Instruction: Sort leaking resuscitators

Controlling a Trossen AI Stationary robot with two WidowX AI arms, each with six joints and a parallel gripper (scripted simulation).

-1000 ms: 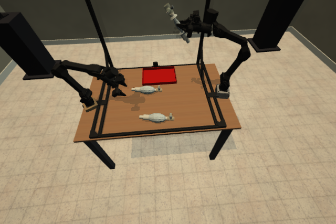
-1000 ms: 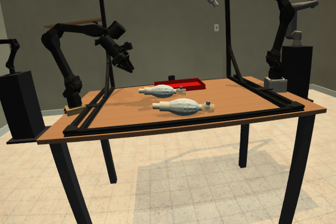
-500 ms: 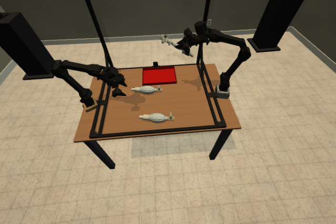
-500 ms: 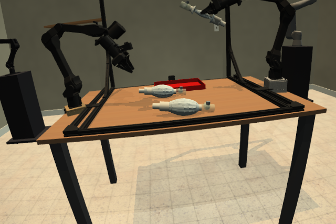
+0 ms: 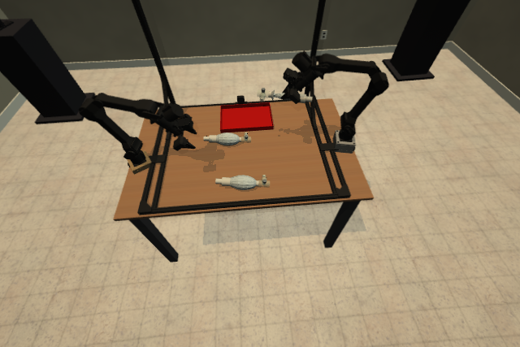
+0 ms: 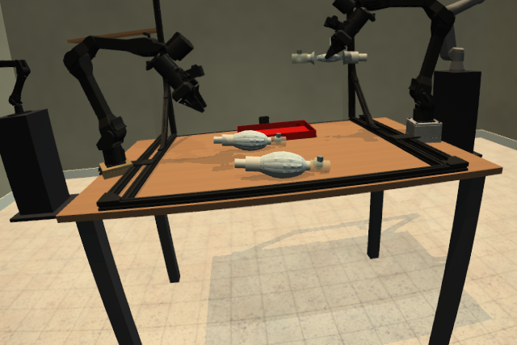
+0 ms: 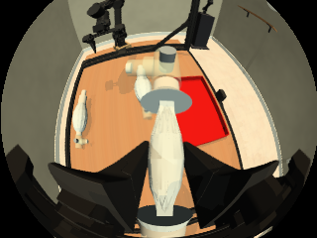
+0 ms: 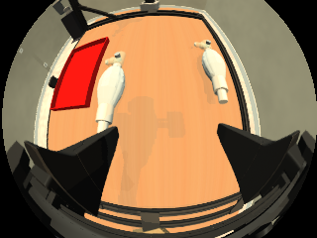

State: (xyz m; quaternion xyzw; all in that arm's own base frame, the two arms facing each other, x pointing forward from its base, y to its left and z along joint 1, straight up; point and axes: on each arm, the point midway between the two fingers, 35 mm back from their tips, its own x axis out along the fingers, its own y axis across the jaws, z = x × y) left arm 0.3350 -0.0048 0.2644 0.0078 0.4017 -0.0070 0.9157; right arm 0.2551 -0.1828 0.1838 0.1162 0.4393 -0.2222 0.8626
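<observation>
Now: left hand 200 mm past the red tray, 200 mm to the left of it and 330 mm above it.
</observation>
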